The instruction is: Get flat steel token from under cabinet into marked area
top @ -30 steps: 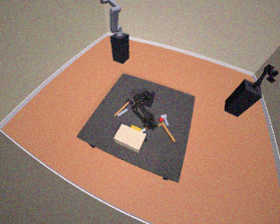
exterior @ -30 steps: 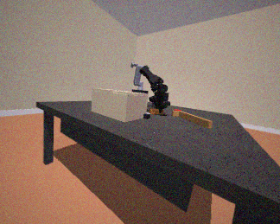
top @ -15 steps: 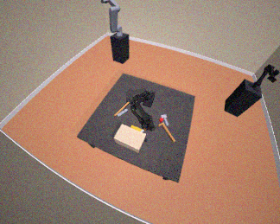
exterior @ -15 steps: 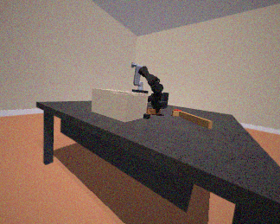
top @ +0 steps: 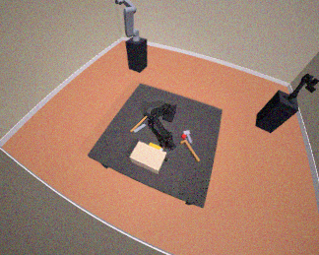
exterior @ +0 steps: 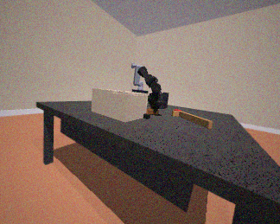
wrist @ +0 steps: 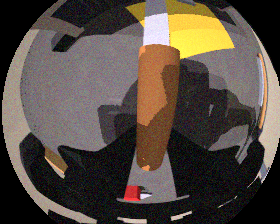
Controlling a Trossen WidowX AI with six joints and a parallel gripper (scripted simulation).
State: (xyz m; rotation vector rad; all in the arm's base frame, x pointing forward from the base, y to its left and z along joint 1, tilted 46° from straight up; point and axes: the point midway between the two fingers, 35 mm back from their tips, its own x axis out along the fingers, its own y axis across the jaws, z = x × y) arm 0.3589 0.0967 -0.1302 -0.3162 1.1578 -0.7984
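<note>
My gripper tip is now 18 cm past the small red piece, 11 cm to the right of it and 1 cm below it. Also, from my gripper tip: steel token (17 cm ahead, 12 cm to the right); grey bar (1 cm behind, 39 cm to the right).
</note>
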